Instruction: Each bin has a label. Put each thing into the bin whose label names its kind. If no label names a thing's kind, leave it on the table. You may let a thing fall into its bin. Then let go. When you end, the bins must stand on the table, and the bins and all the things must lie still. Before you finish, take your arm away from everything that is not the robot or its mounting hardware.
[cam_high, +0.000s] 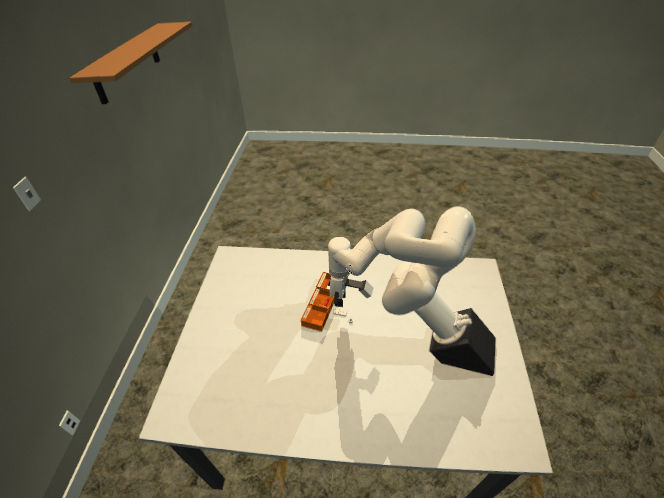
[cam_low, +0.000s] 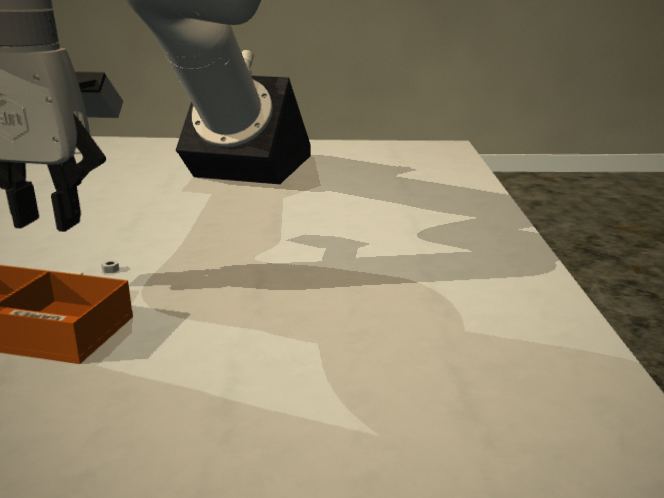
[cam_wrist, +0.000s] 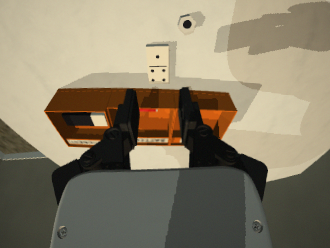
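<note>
The white domino lies 8 cm below my hand. Also, from my hand: black thing (7 cm ahead, 10 cm to the right, 6 cm below); then grey nut (5 cm behind, 3 cm to the left, 9 cm below); then red battery (6 cm ahead, 2 cm to the right, 8 cm below).
</note>
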